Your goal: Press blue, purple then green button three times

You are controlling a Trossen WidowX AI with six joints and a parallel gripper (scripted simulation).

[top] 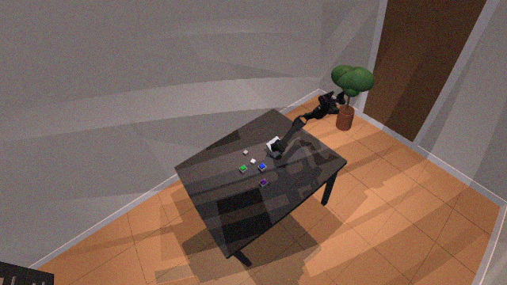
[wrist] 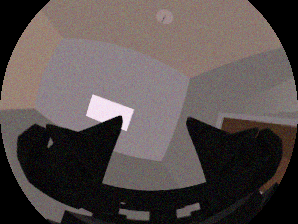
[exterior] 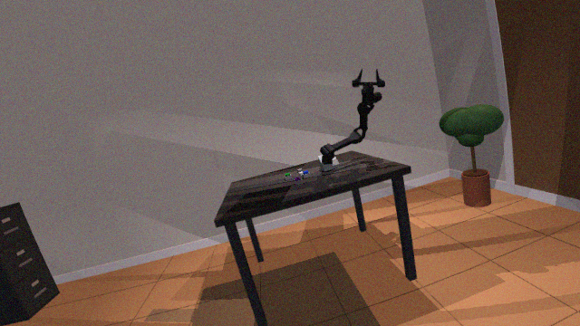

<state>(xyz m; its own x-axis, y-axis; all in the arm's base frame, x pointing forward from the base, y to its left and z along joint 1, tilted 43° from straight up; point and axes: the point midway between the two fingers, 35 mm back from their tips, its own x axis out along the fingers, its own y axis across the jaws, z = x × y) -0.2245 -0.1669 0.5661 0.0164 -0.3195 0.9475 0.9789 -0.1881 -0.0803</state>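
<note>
Now: gripper tip 540 mm above the blue button, 490 mm short of it and 180 mm to the left of it. Also, from my gripper tip: green button: 620 mm ahead, 540 mm below, 250 mm to the right; then purple button: 550 mm ahead, 540 mm below, 60 mm to the right; then white block: 570 mm below, 520 mm ahead, 280 mm to the right.
</note>
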